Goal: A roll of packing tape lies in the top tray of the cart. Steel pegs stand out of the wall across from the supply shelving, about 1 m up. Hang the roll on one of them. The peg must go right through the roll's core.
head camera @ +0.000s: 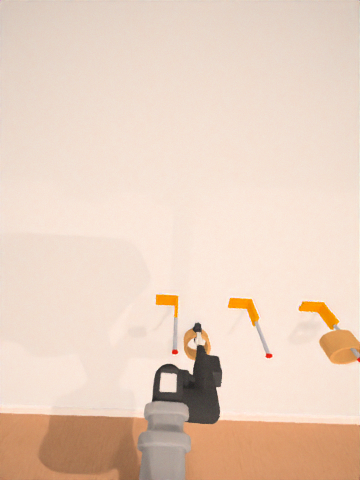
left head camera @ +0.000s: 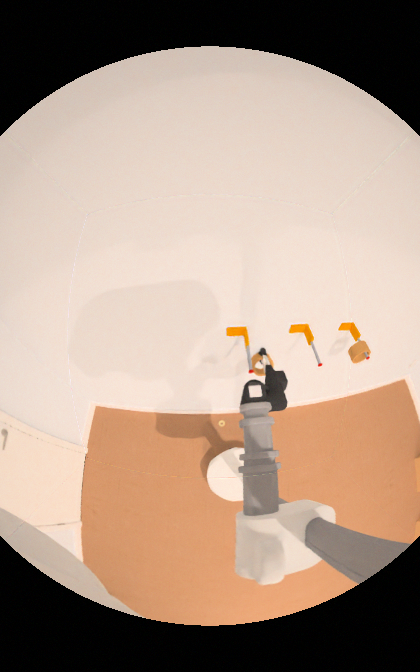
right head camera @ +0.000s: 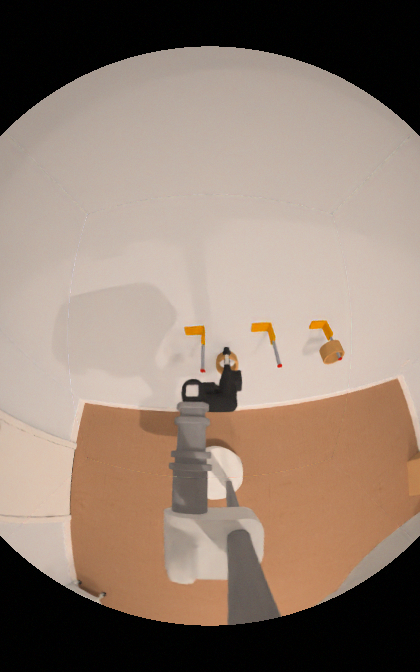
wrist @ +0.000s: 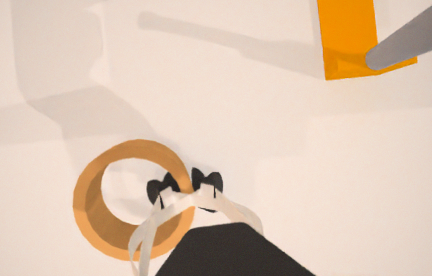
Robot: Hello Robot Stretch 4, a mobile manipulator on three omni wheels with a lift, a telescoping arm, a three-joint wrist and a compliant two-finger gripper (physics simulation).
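Frame: origin at the robot's base, x left, y back, z up, level; metres.
Seen in the pictures: gripper, fingertip midpoint: [head camera: 196, 329] [wrist: 184, 183].
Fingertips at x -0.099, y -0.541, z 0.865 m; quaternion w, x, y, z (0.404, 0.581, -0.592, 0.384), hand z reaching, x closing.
Note:
Pixels of each thing's top centre, then the offset from my fingertips to it. "spot": a spot on its surface instead.
- tan packing tape roll, middle of its top: [wrist: 194, 197] [head camera: 198, 335] dx +0.001, dy +0.041, dz +0.029 m
- left peg, surface spot: [head camera: 175, 335] spot: dx +0.085, dy +0.131, dz +0.161 m
- middle peg, surface spot: [head camera: 262, 340] spot: dx -0.161, dy +0.132, dz +0.159 m
- tan roll, middle of its top: [head camera: 349, 337] dx -0.415, dy +0.119, dz +0.171 m
- orange bracket, surface spot: [wrist: 347, 35] spot: dx +0.114, dy +0.006, dz +0.154 m
- grey peg, surface spot: [wrist: 400, 45] spot: dx +0.083, dy +0.121, dz +0.150 m
The tan packing tape roll [head camera: 188, 344] [left head camera: 254, 364] [right head camera: 219, 362] [wrist: 86, 205] hangs in the air before the wall, its round core open to the wrist view. My gripper [head camera: 198, 334] [left head camera: 263, 357] [right head camera: 226, 354] [wrist: 184, 183] is shut on its rim, one fingertip inside the core, one outside. In the head view, the roll is between the left peg [head camera: 175, 335] [left head camera: 249, 357] [right head camera: 203, 357] and the middle peg [head camera: 262, 340] [left head camera: 316, 354] [right head camera: 276, 354], closer to the left one. Both pegs are bare with red tips. No peg passes through the held roll.
Another tan roll [head camera: 340, 346] [left head camera: 359, 352] [right head camera: 331, 352] hangs on the right peg. An orange bracket [wrist: 347, 35] with a grey peg [wrist: 400, 45] shows at the wrist view's upper right. The white round base [left head camera: 224, 475] [right head camera: 225, 472] is below the arm. A small ring [left head camera: 221, 423] lies on the floor.

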